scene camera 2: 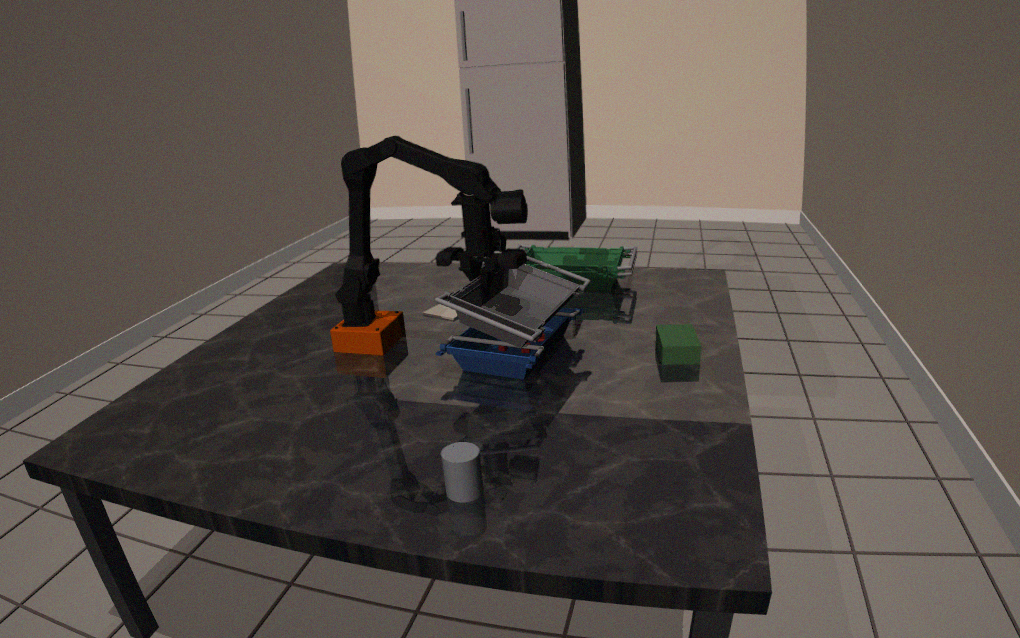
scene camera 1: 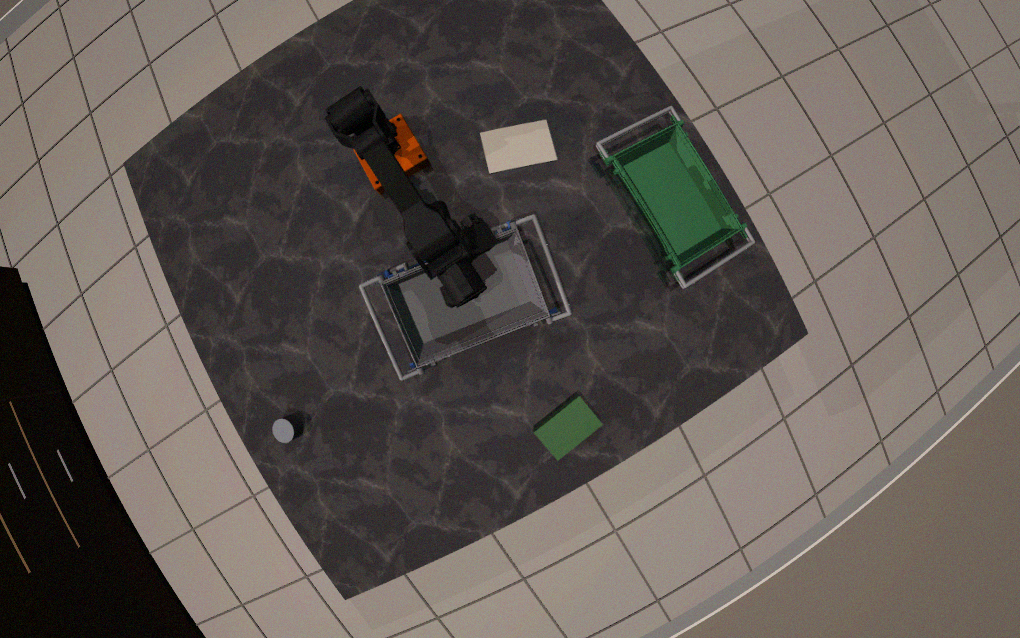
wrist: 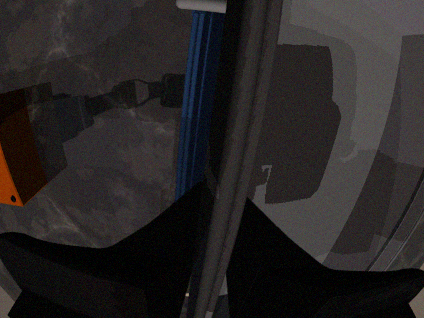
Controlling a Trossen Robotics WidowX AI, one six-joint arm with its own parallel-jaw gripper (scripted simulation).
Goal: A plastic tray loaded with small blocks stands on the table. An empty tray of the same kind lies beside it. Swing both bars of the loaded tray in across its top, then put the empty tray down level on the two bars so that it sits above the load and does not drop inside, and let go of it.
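Gripper present in scene camera 1 and also in the wrist view. The pictures further show a green block, a pale flat card, a grey cylinder and a grey tray.
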